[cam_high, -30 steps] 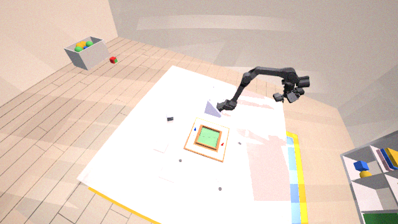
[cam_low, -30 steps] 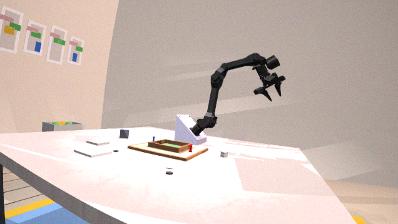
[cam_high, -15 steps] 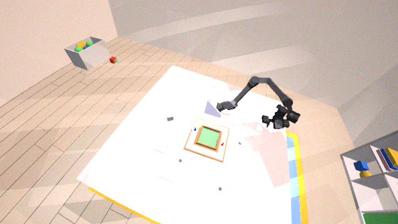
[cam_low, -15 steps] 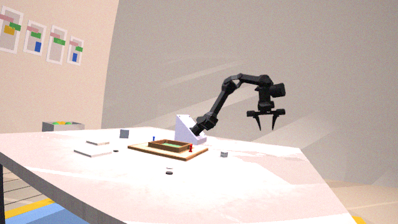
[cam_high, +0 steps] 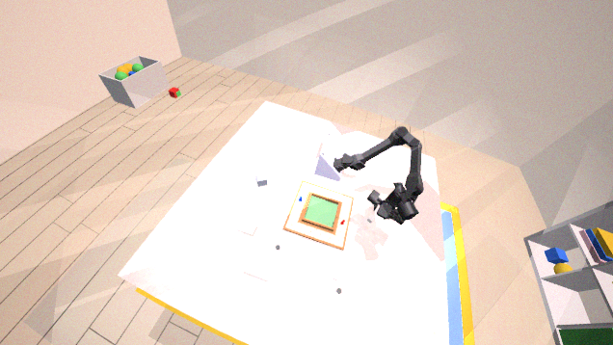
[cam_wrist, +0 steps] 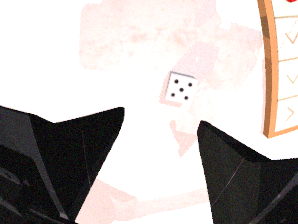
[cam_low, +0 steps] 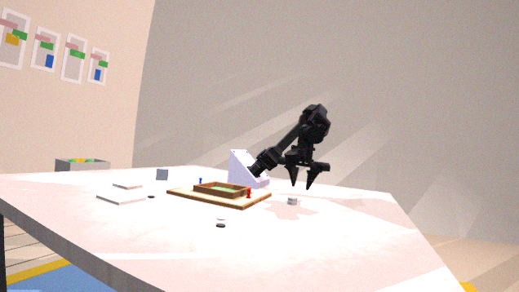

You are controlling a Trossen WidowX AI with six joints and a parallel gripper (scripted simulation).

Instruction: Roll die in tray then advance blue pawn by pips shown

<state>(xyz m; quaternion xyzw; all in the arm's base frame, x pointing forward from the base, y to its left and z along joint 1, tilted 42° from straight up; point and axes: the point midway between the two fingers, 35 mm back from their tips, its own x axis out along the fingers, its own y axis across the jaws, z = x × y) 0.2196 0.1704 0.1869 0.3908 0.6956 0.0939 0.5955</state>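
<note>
My gripper tip is now 27 cm to the left of the green tray, 5 cm short of it and 5 cm above it.
</note>
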